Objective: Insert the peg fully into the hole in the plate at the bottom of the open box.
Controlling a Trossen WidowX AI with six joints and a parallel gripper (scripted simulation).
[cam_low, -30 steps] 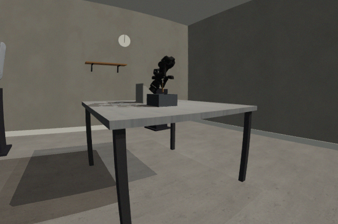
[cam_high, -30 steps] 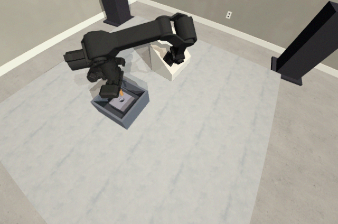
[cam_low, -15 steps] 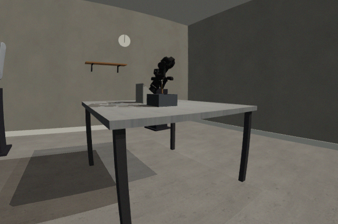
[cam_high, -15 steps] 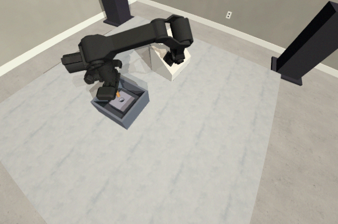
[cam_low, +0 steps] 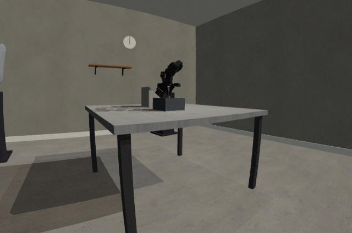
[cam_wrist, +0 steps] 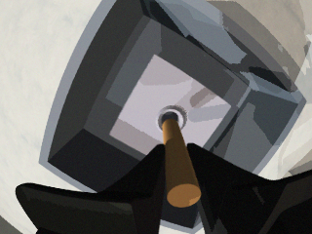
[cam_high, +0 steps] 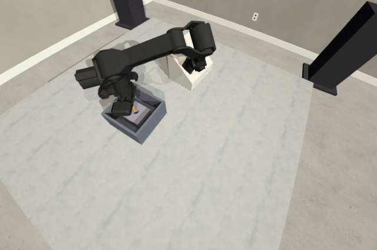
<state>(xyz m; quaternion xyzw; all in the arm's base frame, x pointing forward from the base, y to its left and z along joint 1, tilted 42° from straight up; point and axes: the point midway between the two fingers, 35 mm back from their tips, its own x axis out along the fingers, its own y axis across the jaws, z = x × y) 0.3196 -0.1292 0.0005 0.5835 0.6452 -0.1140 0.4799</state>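
Now: hand 110 mm above the plate. Round my hand: orange peg (40 mm below); then box (130 mm below).
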